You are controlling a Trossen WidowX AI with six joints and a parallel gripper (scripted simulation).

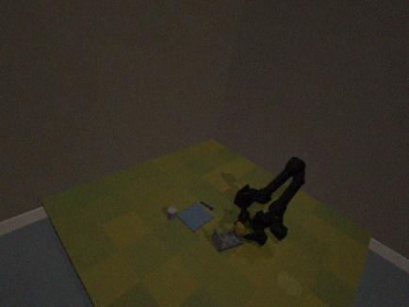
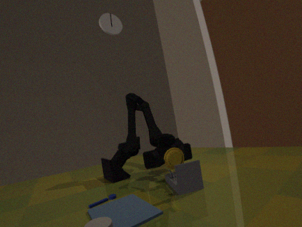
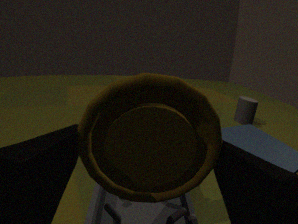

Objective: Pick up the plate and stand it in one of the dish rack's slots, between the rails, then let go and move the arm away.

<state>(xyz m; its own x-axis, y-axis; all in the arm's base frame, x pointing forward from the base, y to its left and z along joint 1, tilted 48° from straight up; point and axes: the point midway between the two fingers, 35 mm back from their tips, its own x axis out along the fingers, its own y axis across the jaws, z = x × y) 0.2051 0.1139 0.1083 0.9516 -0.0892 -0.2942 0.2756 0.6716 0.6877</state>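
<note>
Now: gripper tip 50 mm above the grey dish rack, 40 mm short of it and 10 mm to the left of it. Also, from my gripper tip: yellow plate: 10 mm behind; blue mat: 220 mm to the right, 70 mm below, 70 mm ahead.
</note>
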